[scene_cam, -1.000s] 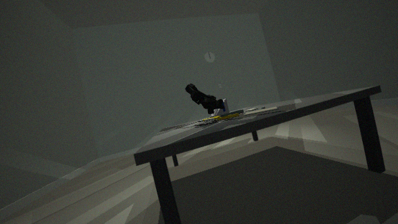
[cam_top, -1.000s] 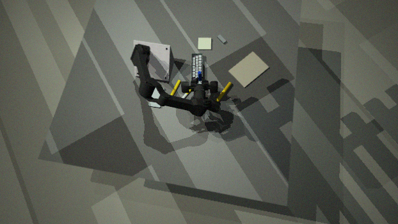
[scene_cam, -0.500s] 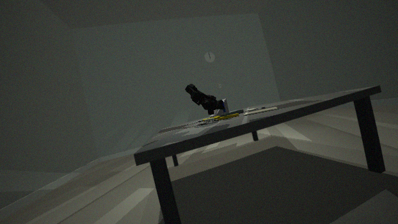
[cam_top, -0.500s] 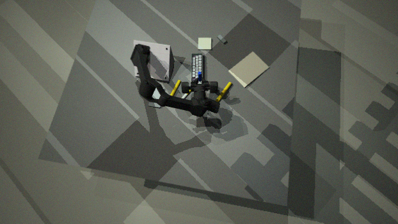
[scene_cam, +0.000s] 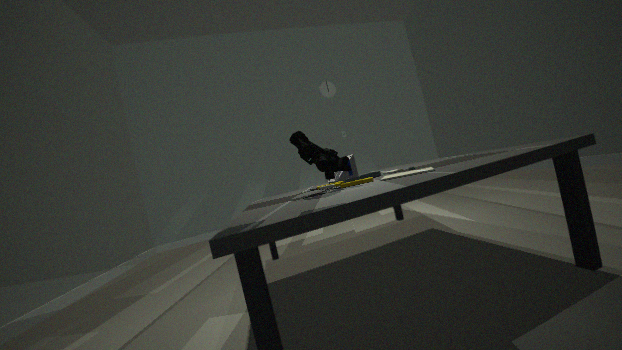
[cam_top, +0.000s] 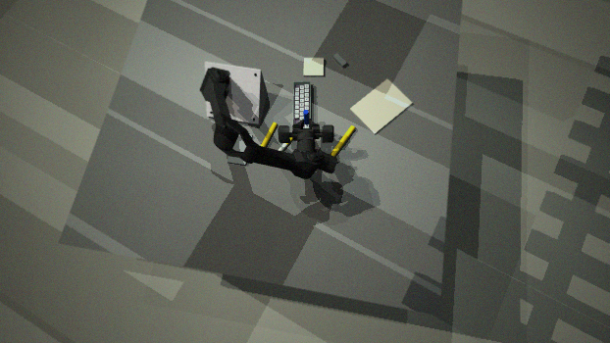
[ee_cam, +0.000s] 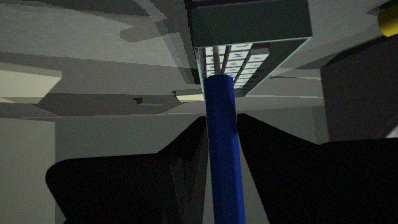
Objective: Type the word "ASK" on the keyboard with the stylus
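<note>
Right now my gripper tip is 60 mm past the marker, 100 mm to the left of it and 60 mm above it. Round my gripper tip: cream note (40 mm behind, 250 mm to the left, 60 mm below); thin grey stylus tip (50 mm below); blue stylus (10 mm below).
</note>
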